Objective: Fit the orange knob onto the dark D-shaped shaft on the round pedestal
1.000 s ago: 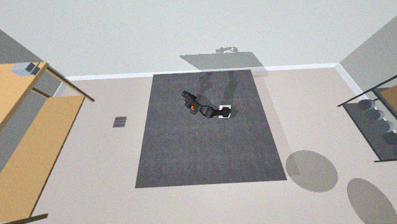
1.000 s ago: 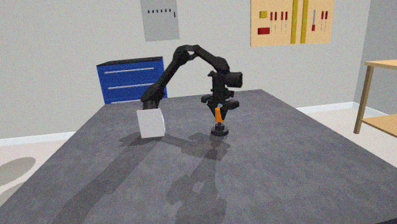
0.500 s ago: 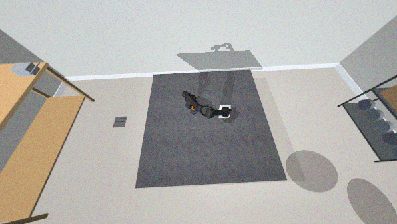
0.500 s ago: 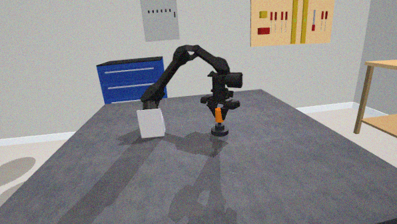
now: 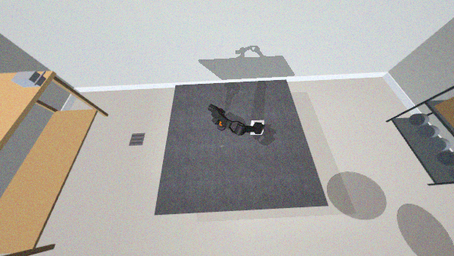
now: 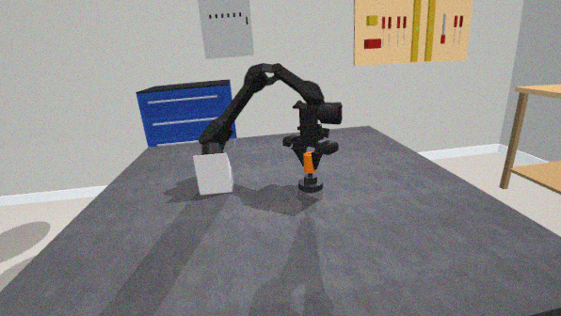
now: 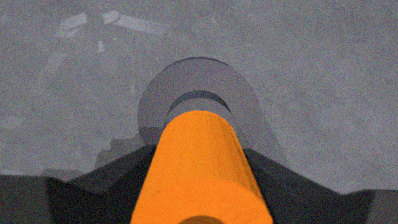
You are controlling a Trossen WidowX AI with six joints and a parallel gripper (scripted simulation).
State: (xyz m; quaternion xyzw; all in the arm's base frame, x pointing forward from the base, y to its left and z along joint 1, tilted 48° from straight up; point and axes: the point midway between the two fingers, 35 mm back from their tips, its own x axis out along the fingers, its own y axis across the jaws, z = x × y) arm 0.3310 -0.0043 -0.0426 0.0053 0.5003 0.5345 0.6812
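The orange knob lies 2 cm above my gripper tip. Also, from my gripper tip: round pedestal 4 cm below.
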